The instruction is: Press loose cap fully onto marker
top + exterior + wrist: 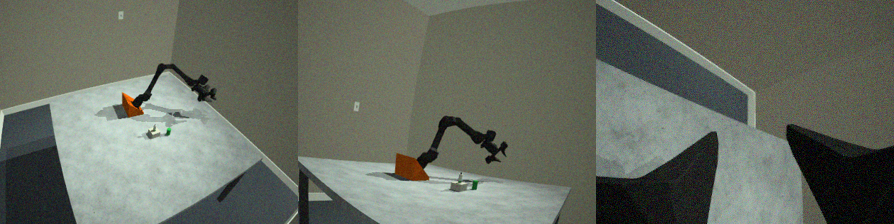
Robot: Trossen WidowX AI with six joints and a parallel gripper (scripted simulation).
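My gripper tip is now 44 cm to the left of the green cap, 13 cm above it and 4 cm short of it. Round my gripper tip: holder block: 54 cm to the right, 14 cm below, 1 cm behind.
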